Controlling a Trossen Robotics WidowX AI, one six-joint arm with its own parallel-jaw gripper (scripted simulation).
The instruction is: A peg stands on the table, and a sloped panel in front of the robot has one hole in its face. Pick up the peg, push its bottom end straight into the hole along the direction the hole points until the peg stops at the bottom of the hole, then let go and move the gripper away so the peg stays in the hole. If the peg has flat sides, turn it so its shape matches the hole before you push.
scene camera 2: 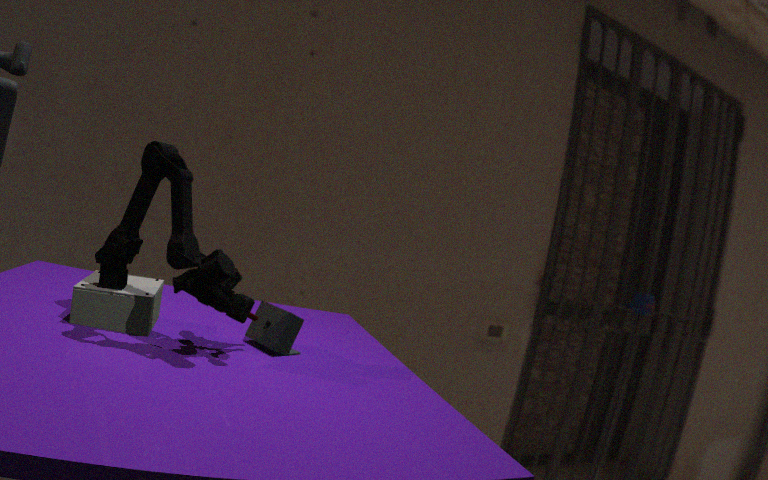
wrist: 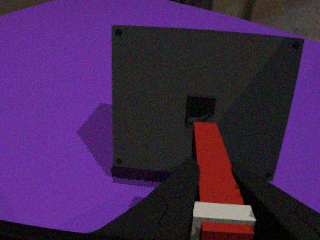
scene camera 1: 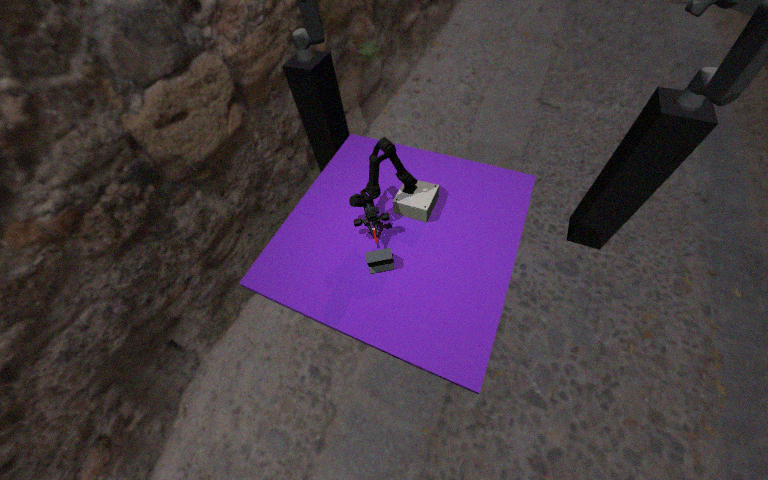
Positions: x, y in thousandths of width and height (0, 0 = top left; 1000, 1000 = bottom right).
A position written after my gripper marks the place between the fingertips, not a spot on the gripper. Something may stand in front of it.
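Note:
A red peg is carried by my gripper (scene camera 2: 321, 653). The gripper (wrist: 658, 715) is visible in the wrist view too.

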